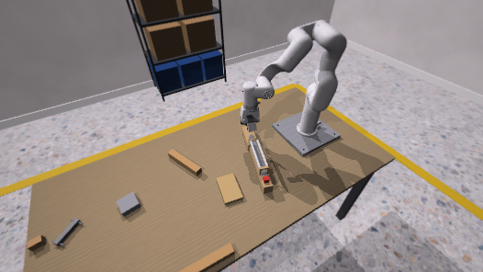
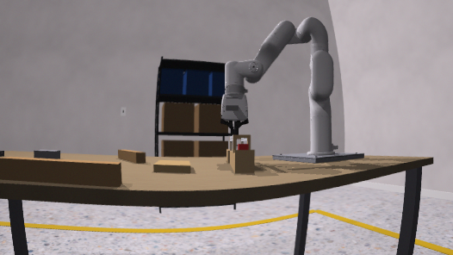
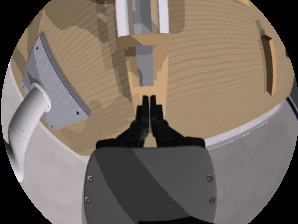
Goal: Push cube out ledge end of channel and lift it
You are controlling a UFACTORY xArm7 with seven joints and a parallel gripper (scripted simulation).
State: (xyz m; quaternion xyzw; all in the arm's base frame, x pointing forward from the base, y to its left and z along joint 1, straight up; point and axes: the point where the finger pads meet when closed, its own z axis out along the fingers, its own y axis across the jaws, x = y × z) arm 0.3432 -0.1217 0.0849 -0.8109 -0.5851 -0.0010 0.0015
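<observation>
The red cube is 310 mm to the left of my hand, 100 mm ahead of it and 50 mm below it. Also, from my hand: flat wooden slab: 270 mm ahead, 230 mm to the left, 100 mm below; long beam: 500 mm ahead, 490 mm to the left, 90 mm below; wooden channel: 170 mm to the left, 60 mm ahead, 50 mm below.
</observation>
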